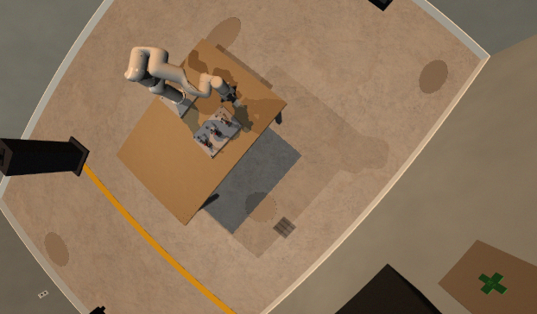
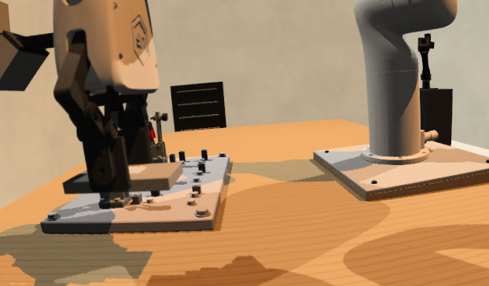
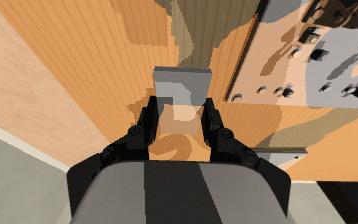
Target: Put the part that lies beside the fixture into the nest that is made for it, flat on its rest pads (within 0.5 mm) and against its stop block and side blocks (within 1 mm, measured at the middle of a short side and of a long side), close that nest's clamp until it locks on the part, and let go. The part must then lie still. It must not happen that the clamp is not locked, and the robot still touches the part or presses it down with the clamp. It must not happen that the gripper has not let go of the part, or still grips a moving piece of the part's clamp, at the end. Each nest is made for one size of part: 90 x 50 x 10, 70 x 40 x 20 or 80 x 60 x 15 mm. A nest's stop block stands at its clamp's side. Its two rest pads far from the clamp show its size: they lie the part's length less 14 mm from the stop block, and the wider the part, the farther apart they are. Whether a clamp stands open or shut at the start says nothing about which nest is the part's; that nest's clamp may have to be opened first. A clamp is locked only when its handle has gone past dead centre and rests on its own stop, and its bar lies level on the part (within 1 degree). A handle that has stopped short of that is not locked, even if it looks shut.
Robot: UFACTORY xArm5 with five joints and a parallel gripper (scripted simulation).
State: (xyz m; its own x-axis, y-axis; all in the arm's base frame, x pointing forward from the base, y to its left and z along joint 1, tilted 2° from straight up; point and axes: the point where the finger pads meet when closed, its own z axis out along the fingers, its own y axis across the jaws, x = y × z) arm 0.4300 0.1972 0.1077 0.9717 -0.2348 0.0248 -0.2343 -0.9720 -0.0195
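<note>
My hand is 17 cm to the left of the clamp, 6 cm above it and 5 cm short of it. Also, from my hand: fixture plate 27 cm to the right, 10 cm below; flat tan part 2 cm below.
</note>
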